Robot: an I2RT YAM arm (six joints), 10 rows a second.
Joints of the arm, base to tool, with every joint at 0 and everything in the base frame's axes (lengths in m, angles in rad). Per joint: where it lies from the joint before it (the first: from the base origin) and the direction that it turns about. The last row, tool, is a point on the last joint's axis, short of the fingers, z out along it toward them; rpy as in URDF.
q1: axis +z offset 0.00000 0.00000 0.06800
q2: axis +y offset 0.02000 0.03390 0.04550
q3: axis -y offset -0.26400 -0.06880 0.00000
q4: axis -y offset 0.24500 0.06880 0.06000
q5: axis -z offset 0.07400 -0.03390 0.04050
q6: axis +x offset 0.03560 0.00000 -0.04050
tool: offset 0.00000 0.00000 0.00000 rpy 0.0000 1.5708 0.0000
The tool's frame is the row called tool.
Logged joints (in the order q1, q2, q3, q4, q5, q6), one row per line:
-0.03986 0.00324 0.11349 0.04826 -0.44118 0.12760
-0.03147 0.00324 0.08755 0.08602 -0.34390 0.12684
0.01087 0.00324 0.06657 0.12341 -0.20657 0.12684
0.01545 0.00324 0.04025 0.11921 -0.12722 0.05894
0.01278 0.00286 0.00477 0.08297 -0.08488 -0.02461
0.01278 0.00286 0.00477 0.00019 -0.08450 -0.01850
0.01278 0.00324 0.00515 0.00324 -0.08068 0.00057
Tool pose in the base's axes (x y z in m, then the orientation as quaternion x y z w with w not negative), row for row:
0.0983 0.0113 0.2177 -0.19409 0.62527 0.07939 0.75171
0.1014 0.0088 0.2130 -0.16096 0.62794 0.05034 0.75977
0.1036 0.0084 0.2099 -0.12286 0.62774 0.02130 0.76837
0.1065 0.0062 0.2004 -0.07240 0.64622 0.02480 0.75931
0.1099 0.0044 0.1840 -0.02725 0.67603 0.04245 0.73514
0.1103 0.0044 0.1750 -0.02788 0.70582 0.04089 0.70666
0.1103 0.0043 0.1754 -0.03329 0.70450 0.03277 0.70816
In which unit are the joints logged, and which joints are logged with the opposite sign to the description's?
The joints are logged in radians. Opposite sign: q6.
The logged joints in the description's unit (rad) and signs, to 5 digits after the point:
-0.03986 0.00324 0.11349 0.04826 -0.44118 -0.12760
-0.03147 0.00324 0.08755 0.08602 -0.34390 -0.12684
0.01087 0.00324 0.06657 0.12341 -0.20657 -0.12684
0.01545 0.00324 0.04025 0.11921 -0.12722 -0.05894
0.01278 0.00286 0.00477 0.08297 -0.08488 0.02461
0.01278 0.00286 0.00477 0.00019 -0.08450 0.01850
0.01278 0.00324 0.00515 0.00324 -0.08068 -0.00057

